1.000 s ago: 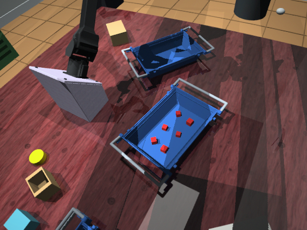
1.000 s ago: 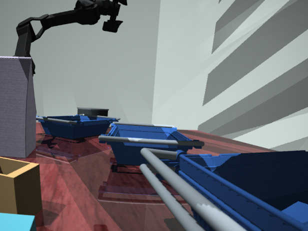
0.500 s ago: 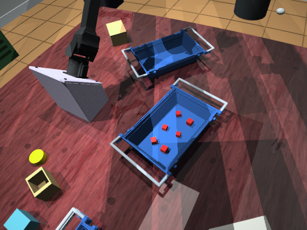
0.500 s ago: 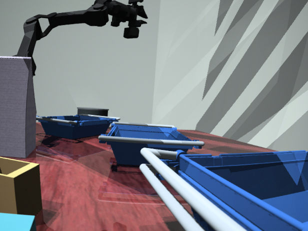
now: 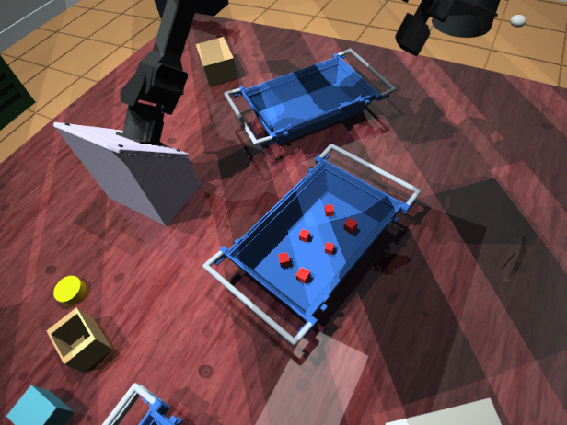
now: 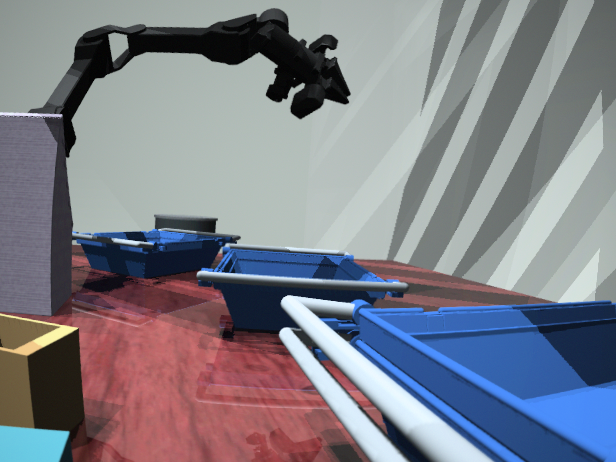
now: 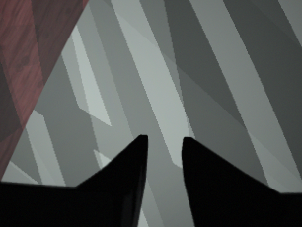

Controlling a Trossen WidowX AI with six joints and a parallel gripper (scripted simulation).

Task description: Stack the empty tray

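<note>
The red block is 32 cm below my gripper tip, 18 cm to the right of it and 12 cm behind it. The rest, counted from my gripper tip: blue tray (33 cm behind, 29 cm below, 9 cm to the left); tan cube (64 cm behind, 31 cm below, 16 cm to the left); yellow disc (52 cm behind, 51 cm to the right, 33 cm below).
</note>
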